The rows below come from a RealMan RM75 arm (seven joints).
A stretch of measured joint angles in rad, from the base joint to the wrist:
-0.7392 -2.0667 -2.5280 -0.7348 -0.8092 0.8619 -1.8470
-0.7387 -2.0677 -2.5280 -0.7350 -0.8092 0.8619 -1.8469
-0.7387 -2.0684 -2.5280 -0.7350 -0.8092 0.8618 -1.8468
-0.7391 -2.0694 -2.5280 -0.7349 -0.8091 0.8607 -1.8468
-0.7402 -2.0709 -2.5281 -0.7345 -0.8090 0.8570 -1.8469
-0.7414 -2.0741 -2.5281 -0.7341 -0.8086 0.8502 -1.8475
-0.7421 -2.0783 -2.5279 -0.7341 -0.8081 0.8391 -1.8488
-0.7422 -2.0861 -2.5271 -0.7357 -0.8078 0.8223 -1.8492
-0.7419 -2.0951 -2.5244 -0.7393 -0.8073 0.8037 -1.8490
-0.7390 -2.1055 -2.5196 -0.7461 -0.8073 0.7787 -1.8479
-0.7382 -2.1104 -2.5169 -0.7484 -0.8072 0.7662 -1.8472
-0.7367 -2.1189 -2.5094 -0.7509 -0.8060 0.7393 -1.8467
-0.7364 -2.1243 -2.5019 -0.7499 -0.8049 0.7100 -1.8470
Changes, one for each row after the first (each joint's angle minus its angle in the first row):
0.0005 -0.0010 0.0000 -0.0002 0.0000 0.0000 0.0001
0.0005 -0.0017 0.0000 -0.0002 0.0000 -0.0001 0.0002
0.0001 -0.0027 0.0000 -0.0001 0.0001 -0.0012 0.0002
-0.0010 -0.0042 -0.0001 0.0003 0.0002 -0.0049 0.0001
-0.0022 -0.0074 -0.0001 0.0007 0.0006 -0.0117 -0.0005
-0.0029 -0.0116 0.0001 0.0007 0.0011 -0.0228 -0.0018
-0.0030 -0.0194 0.0009 -0.0009 0.0014 -0.0396 -0.0022
-0.0027 -0.0284 0.0036 -0.0045 0.0019 -0.0582 -0.0020
0.0002 -0.0388 0.0084 -0.0113 0.0019 -0.0832 -0.0009
0.0010 -0.0437 0.0111 -0.0136 0.0020 -0.0957 -0.0002
0.0025 -0.0522 0.0186 -0.0161 0.0032 -0.1226 0.0003
0.0028 -0.0576 0.0261 -0.0151 0.0043 -0.1519 0.0000

